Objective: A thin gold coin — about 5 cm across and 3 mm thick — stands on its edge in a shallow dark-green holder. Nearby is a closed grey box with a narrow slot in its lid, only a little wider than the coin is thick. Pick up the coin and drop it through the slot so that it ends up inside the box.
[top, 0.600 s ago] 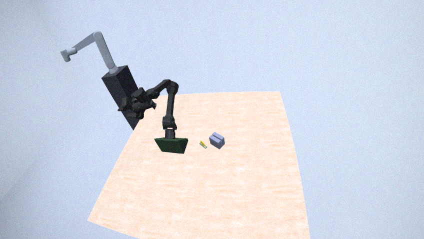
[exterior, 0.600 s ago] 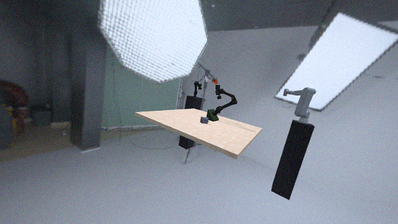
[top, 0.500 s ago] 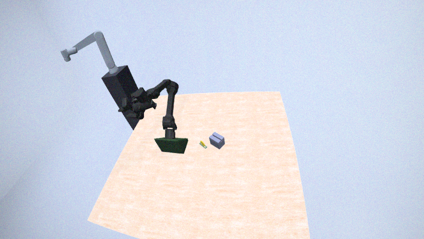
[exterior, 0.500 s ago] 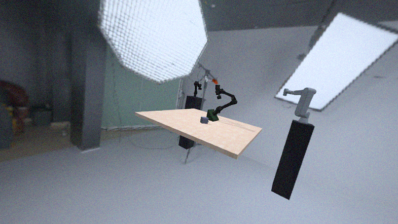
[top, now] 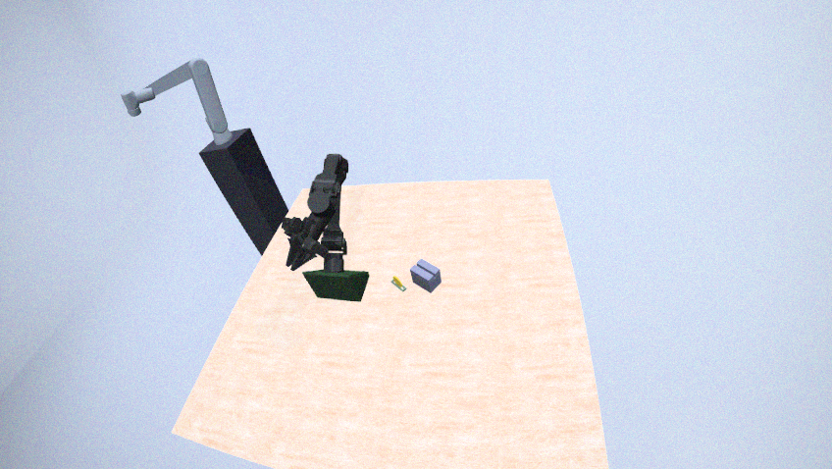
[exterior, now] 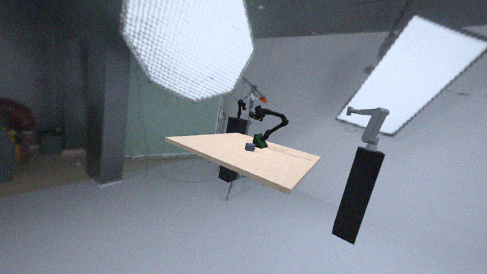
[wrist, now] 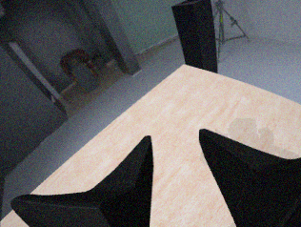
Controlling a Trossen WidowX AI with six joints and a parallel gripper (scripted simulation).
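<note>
Now: gripper tip 30 cm above the coin, 21 cm short of it and 20 cm to the right of it.
</note>
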